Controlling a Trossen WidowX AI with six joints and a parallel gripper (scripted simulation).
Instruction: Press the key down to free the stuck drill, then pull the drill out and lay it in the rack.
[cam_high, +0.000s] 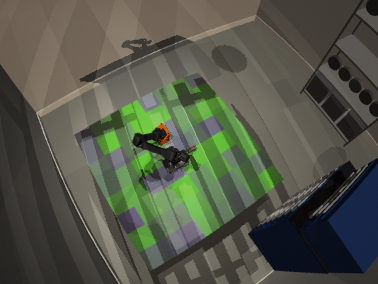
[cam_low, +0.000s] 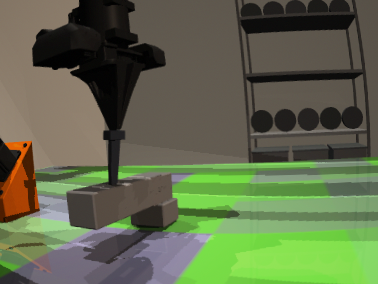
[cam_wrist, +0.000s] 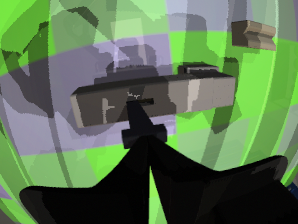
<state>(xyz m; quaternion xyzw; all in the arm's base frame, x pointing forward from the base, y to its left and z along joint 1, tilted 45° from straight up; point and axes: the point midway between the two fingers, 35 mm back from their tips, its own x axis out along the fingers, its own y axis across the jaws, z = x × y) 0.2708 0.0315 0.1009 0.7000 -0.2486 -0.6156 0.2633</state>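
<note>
The drill lies 80 mm below my gripper tip, 50 mm to the left of it and 10 mm behind it. The rest, counted from my gripper tip: rack 200 mm to the left, 110 mm below, 80 mm behind; block 90 mm below, 30 mm to the left, 10 mm behind; key 30 mm below.
</note>
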